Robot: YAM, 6 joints.
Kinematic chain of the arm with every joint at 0, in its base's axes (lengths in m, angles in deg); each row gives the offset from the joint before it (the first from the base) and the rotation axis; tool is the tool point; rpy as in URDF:
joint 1: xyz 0 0 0.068 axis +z
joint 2: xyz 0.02 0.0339 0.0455 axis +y
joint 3: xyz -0.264 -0.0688 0 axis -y
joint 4: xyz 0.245 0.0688 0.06 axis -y
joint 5: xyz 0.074 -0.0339 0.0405 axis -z
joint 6: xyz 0.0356 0 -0.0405 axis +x
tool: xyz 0 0 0 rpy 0 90 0
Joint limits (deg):
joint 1: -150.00..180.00
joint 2: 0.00..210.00
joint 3: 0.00..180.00
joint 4: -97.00..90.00
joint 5: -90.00..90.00
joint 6: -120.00..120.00
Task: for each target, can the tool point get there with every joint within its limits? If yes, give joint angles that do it. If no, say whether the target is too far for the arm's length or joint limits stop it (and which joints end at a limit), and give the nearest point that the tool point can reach.
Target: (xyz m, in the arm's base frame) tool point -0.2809 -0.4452 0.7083
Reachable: no: too far | nearest point -0.2272 -0.3600 0.5900 | short by 0.155 m
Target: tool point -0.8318 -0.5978 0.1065
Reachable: no: too far | nearest point -0.5244 -0.3769 0.1091 | short by 0.379 m
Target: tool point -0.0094 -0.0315 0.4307
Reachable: yes | joints -52.56 20.99 38.12 55.38 48.33 -64.16
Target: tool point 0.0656 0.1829 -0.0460
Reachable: yes | joints 61.79 140.86 42.92 -29.77 -53.73 -65.98
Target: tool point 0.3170 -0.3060 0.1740
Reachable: yes | joints -45.63 122.25 94.44 -43.25 -20.69 30.39
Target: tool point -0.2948 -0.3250 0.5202
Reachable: yes | joints 50.80 36.76 153.00 30.50 -40.43 101.40
